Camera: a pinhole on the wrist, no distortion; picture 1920 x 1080 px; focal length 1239.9 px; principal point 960.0 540.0 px. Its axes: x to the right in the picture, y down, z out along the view. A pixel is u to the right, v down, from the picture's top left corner.
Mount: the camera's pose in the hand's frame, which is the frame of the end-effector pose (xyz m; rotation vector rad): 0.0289 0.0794 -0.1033 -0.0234 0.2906 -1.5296
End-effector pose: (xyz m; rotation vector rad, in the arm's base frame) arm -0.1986 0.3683 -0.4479 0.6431 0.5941 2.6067
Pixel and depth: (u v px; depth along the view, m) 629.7 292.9 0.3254
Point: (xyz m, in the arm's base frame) -0.1300 0.3647 -0.1937
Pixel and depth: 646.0 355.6 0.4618
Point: -0.0808 0.4115 -0.0715
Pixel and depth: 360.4 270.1 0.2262
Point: -0.1847 0.3005 -0.2527
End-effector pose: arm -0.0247 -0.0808 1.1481 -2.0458 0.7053 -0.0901
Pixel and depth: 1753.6 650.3 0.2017
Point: 0.1067 -0.0448 1.1575
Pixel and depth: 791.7 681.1 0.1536
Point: 0.0204 -0.1156 1.0464
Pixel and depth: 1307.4 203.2 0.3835
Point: 0.1112 0.1585 1.0733
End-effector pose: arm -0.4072 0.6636 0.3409 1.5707 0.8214 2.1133
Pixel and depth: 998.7 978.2 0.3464
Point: -0.2771 0.8313 0.5535
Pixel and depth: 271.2 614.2 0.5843
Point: 0.0373 0.6574 0.7719
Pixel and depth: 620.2 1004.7 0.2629
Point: -0.3196 0.7206 0.5723
